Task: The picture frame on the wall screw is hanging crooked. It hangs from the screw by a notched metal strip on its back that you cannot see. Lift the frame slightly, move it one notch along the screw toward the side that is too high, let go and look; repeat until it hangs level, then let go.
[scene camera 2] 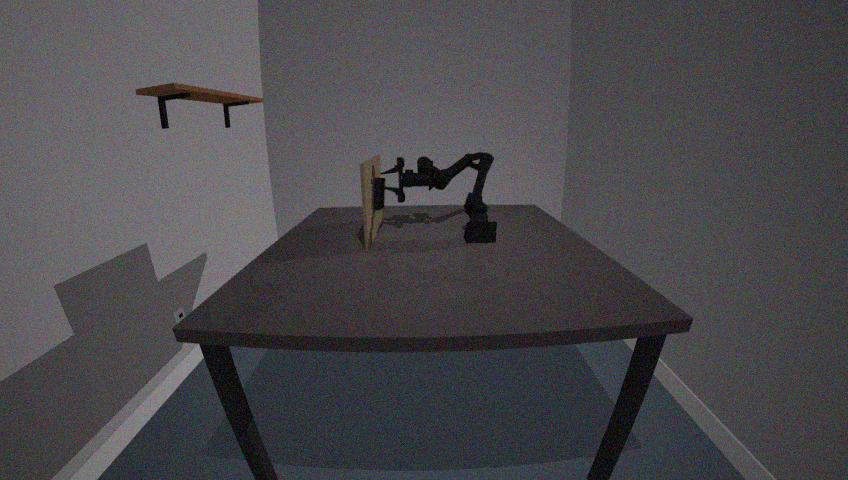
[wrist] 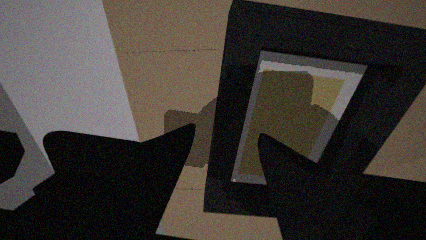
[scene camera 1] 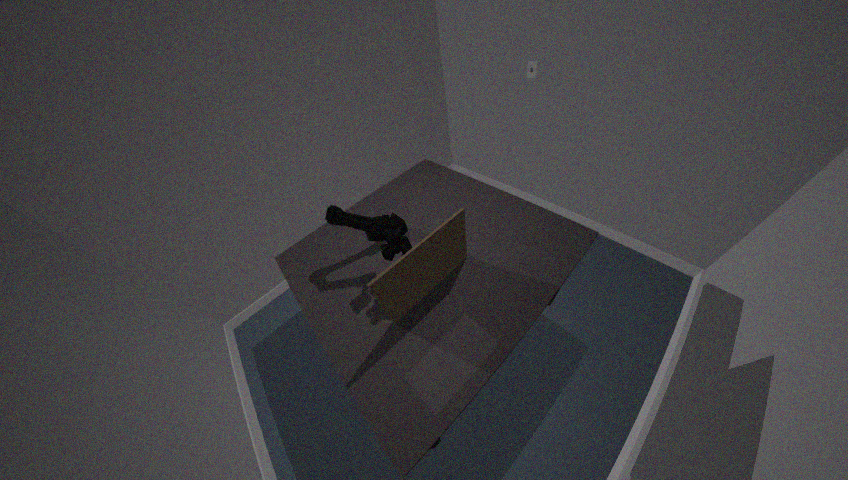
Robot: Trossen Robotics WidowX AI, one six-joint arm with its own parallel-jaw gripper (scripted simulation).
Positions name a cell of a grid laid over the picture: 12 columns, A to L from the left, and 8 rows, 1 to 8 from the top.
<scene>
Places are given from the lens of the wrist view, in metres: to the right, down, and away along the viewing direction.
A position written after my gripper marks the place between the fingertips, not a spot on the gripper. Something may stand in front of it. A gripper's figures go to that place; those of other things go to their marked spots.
my gripper (wrist: G5): 0.01, 0.01, 0.12
picture frame (wrist: J3): 0.10, -0.03, 0.11
wooden wall panel (wrist: E3): -0.04, -0.05, 0.12
</scene>
